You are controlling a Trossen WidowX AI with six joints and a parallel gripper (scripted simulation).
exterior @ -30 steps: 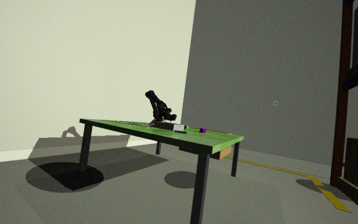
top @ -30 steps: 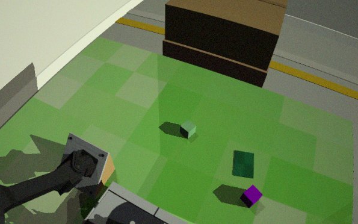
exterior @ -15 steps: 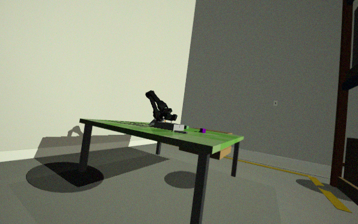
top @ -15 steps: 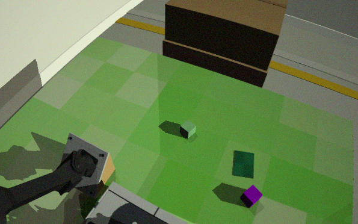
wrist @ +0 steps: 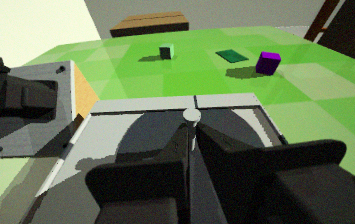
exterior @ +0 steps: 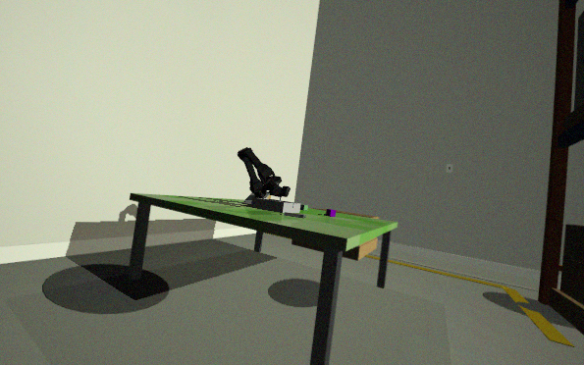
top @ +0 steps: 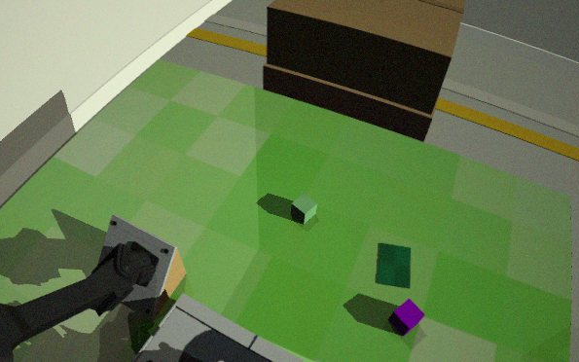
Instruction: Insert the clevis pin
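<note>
Right now my gripper tip is 40 mm above the steel tray, 20 mm to the left of it and 20 mm past it. Also, from my gripper tip: steel clevis pin (10 mm below); then dark grey disc (30 mm below); then purple cube (260 mm to the left, 230 mm ahead, 70 mm below).
</note>
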